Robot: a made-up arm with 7 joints.
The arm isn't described. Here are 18 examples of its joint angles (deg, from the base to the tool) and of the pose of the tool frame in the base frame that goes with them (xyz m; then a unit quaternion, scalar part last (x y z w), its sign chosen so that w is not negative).
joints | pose
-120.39 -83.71 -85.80 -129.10 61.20 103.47 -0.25 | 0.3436 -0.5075 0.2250 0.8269 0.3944 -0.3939 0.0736
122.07 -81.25 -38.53 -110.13 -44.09 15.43 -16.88 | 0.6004 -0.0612 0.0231 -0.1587 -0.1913 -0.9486 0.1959
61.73 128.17 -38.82 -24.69 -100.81 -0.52 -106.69 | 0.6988 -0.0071 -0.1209 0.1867 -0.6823 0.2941 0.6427
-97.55 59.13 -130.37 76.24 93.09 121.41 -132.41 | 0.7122 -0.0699 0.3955 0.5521 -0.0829 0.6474 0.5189
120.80 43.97 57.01 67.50 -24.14 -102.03 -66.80 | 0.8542 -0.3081 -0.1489 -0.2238 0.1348 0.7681 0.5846
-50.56 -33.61 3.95 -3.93 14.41 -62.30 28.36 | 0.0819 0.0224 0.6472 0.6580 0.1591 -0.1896 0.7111
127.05 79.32 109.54 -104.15 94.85 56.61 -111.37 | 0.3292 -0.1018 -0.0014 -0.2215 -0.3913 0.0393 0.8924
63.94 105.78 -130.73 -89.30 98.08 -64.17 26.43 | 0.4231 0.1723 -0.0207 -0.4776 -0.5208 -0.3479 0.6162
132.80 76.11 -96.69 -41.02 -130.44 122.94 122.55 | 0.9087 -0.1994 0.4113 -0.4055 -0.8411 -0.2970 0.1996
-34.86 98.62 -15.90 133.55 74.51 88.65 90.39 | 1.0232 -0.0374 0.0458 -0.1290 -0.5951 -0.4881 0.6253
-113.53 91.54 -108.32 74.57 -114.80 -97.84 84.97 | 1.0402 -0.2994 -0.0627 -0.7560 0.0947 -0.5975 0.2498
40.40 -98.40 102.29 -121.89 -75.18 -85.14 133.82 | 0.7094 0.2540 -0.0759 0.4353 0.7536 -0.3169 0.3772
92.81 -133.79 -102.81 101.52 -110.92 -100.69 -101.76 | -0.1743 0.1480 0.3896 0.8650 0.0027 0.4488 0.2244
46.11 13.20 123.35 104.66 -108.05 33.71 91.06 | 0.2804 0.0279 -0.7306 0.4805 -0.4327 0.7165 0.2617
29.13 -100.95 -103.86 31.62 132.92 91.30 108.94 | -0.0334 0.4082 -0.1979 -0.1078 0.1689 -0.3658 0.9089
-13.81 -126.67 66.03 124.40 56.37 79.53 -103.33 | -0.0472 -0.0472 -0.1217 -0.5597 -0.7358 0.2014 0.3237
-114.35 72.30 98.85 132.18 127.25 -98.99 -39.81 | 0.7704 0.1565 0.3738 0.2753 -0.6685 0.5658 0.3965
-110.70 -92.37 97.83 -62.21 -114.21 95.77 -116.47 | 0.1449 -0.2270 0.4892 0.2199 0.5603 0.1648 0.7814
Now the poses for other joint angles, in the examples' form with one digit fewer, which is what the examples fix.
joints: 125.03 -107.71 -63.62 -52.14 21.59 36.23 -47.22
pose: 0.436 -0.260 0.221 0.198 0.274 0.929 0.149
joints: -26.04 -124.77 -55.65 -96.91 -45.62 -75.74 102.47
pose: 0.677 0.059 0.043 -0.423 -0.031 -0.757 0.497
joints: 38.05 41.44 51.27 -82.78 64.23 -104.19 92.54
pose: 0.641 -0.231 0.265 0.385 0.066 -0.871 0.299
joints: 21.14 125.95 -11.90 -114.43 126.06 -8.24 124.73
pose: -0.003 -0.305 -0.051 -0.931 0.125 0.033 0.341
